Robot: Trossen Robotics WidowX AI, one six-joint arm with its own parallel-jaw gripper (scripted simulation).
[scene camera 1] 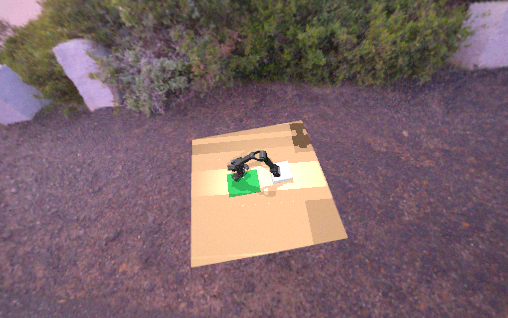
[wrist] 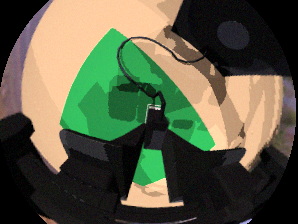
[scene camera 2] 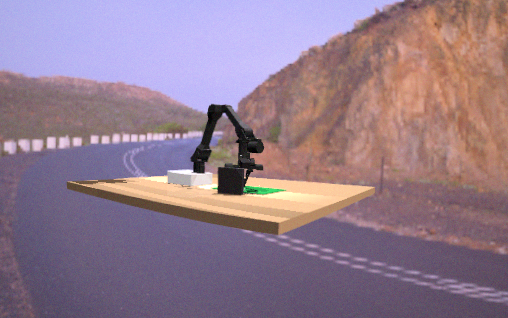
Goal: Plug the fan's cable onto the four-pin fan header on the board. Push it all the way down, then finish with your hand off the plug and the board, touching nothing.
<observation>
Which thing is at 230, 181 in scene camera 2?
A black fan.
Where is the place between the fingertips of my gripper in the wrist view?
153, 127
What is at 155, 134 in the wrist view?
A dark fan plug.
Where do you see a green board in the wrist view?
102, 102
</observation>
